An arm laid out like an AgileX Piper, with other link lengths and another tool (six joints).
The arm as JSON. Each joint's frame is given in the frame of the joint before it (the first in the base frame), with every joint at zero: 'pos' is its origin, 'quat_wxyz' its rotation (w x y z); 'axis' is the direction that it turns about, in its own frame. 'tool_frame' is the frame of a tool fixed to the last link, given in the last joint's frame.
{
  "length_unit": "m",
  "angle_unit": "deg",
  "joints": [
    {
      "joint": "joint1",
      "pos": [
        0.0,
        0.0,
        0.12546
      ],
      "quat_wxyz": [
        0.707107,
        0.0,
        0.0,
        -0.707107
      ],
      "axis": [
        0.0,
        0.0,
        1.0
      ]
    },
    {
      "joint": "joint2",
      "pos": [
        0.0,
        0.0,
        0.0
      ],
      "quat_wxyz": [
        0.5,
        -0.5,
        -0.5,
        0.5
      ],
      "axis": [
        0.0,
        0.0,
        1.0
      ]
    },
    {
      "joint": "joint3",
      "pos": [
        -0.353,
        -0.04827,
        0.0
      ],
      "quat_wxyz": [
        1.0,
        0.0,
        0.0,
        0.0
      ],
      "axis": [
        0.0,
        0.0,
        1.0
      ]
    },
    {
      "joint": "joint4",
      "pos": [
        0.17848,
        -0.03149,
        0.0
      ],
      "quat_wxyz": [
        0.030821,
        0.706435,
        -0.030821,
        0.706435
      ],
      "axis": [
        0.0,
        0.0,
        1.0
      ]
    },
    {
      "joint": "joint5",
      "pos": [
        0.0,
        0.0,
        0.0
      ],
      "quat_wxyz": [
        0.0,
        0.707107,
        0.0,
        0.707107
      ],
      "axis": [
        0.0,
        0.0,
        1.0
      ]
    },
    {
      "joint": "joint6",
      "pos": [
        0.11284,
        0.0,
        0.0
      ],
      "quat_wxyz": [
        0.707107,
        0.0,
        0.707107,
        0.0
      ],
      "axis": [
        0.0,
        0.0,
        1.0
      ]
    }
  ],
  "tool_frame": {
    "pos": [
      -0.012,
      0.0,
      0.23
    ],
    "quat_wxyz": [
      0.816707,
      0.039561,
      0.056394,
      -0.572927
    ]
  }
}
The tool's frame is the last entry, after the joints.
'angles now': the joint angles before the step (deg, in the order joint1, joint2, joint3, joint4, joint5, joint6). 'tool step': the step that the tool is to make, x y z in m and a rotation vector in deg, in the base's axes. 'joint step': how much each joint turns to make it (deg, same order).
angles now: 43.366 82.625 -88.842 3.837 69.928 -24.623
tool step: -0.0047 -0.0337 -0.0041 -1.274 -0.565 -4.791
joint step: -0.003 -4.249 4.710 -3.836 -0.146 4.738
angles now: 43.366 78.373 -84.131 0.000 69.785 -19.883
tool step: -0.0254 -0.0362 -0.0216 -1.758 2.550 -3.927
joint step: -0.015 -4.878 7.981 -1.609 0.015 4.195
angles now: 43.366 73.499 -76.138 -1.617 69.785 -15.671
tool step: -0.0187 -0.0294 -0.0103 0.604 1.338 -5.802
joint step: 0.002 -5.112 5.930 -1.570 -0.010 6.324
